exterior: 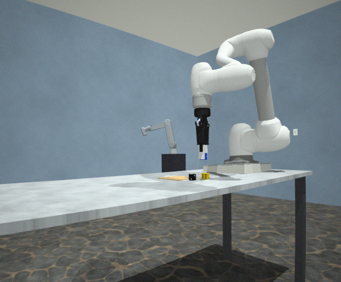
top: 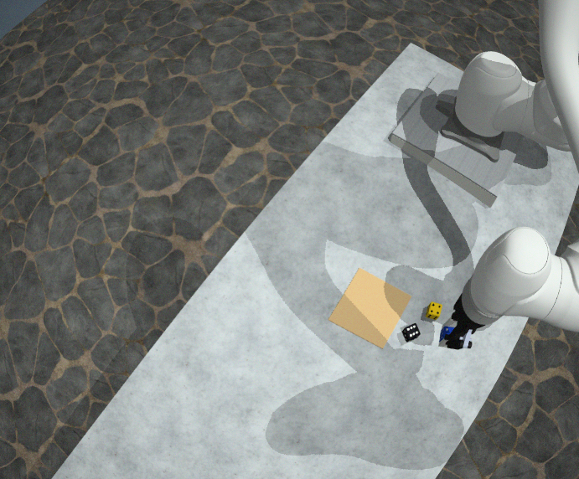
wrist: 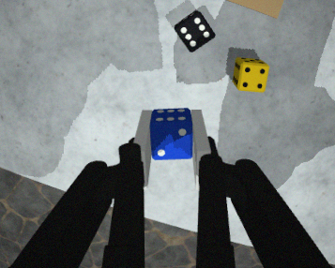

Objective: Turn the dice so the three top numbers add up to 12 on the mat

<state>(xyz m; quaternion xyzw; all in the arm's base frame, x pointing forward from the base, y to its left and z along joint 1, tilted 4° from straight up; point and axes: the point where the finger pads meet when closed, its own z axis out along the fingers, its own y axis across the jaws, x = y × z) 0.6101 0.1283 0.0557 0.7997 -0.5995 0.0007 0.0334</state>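
Now: the tan mat 180 mm to the right of my hand, 130 mm below it and 20 mm behind it. Round my hand: black die: 120 mm below, 70 mm to the right; then blue die: 20 mm below; then yellow die: 120 mm below, 70 mm behind, 40 mm to the right.
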